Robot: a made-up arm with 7 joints. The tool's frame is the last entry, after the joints. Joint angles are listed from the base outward.
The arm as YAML. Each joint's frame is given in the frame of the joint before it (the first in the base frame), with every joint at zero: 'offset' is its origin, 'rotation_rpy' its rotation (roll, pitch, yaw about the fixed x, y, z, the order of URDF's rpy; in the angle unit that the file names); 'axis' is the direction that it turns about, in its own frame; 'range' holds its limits. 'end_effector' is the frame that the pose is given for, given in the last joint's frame.
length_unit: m
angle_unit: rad
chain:
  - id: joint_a
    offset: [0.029, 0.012, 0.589]
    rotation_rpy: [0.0, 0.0, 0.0]
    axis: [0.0, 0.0, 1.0]
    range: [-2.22, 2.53]
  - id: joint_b
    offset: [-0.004, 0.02, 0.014]
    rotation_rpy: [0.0, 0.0, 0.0]
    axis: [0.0, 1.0, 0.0]
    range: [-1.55, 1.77]
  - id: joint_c
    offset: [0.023, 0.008, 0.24]
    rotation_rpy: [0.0, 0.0, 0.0]
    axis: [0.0, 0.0, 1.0]
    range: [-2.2, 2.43]
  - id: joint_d
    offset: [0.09, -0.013, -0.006]
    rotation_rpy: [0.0, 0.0, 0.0]
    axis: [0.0, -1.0, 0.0]
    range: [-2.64, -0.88]
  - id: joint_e
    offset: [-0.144, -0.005, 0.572]
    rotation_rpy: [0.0, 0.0, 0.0]
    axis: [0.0, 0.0, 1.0]
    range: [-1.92, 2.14]
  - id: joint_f
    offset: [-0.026, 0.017, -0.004]
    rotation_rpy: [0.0, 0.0, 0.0]
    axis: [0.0, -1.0, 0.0]
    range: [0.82, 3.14]
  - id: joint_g
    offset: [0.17, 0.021, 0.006]
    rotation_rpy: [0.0, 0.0, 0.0]
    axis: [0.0, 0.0, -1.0]
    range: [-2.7, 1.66]
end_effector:
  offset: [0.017, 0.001, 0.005]
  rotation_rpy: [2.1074, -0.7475, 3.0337]
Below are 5 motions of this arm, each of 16 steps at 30 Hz.
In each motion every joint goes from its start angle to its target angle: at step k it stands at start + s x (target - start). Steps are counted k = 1, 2, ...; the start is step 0. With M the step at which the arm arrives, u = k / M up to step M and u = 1 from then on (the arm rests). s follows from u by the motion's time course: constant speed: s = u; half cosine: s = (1 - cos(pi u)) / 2; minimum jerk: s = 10 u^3 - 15 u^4 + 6 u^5.
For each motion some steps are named. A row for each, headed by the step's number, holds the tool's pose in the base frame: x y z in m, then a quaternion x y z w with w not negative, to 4 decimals.
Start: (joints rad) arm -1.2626 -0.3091 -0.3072 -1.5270 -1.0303 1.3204 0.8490
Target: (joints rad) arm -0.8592 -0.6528 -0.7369 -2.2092 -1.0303 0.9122 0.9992
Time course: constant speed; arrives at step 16
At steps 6, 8, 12, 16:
6: -0.0454 -0.6945 1.0853 0.9615 0.0393 0.0339 0.2698
8: -0.0552 -0.6960 1.0350 0.9711 0.0188 0.0497 0.2328
12: -0.0606 -0.6925 0.9262 0.9853 -0.0132 0.0799 0.1503
16: -0.0439 -0.6772 0.8107 0.9923 -0.0305 0.1057 0.0574

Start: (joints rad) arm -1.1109 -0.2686 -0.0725 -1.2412 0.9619 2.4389 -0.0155
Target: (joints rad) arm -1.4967 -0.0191 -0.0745 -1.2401 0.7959 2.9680 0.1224
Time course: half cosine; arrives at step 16
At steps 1, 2, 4, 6, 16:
1: 0.0803 -0.4518 1.4663 0.0759 0.5073 0.5707 0.6412
2: 0.0761 -0.4556 1.4631 0.0813 0.5040 0.5640 0.6491
4: 0.0596 -0.4693 1.4507 0.1011 0.4911 0.5374 0.6781
6: 0.0336 -0.4875 1.4314 0.1286 0.4715 0.4946 0.7187
16: -0.0866 -0.5349 1.3404 0.2167 0.3915 0.2799 0.8494

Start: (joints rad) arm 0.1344 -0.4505 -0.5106 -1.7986 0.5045 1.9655 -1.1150
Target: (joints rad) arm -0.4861 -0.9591 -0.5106 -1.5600 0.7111 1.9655 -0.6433
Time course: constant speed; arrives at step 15
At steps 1, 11, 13, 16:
1: 0.5755 -0.3493 1.2537 0.2550 -0.8312 -0.4933 0.0270
11: 0.0487 -0.4336 1.4468 -0.1532 0.7762 0.5180 0.3252
13: -0.0618 -0.4025 1.4640 -0.1447 0.7554 0.5075 0.3884
16: -0.1677 -0.3553 1.4736 -0.1407 0.7330 0.4924 0.4477

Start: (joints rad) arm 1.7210 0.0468 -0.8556 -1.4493 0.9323 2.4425 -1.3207
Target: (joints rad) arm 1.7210 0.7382 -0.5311 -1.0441 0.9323 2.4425 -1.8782
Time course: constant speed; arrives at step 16
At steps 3, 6, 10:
3: 0.4912 0.6140 1.1646 0.7671 -0.5405 -0.3205 0.1288
6: 0.4293 0.6962 1.1298 0.8124 -0.5149 -0.2368 0.1371
10: 0.3475 0.7932 1.0614 0.8622 -0.4650 -0.1335 0.1504

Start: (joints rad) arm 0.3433 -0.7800 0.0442 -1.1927 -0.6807 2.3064 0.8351
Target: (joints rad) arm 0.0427 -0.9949 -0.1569 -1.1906 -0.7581 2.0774 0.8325
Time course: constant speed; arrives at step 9
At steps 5, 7, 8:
5: -0.1127 0.0646 1.5884 -0.0469 0.5159 0.5575 0.6488
7: -0.1430 0.0356 1.5857 0.0047 0.4989 0.5354 0.6815
8: -0.1602 0.0223 1.5831 0.0301 0.4885 0.5244 0.6967

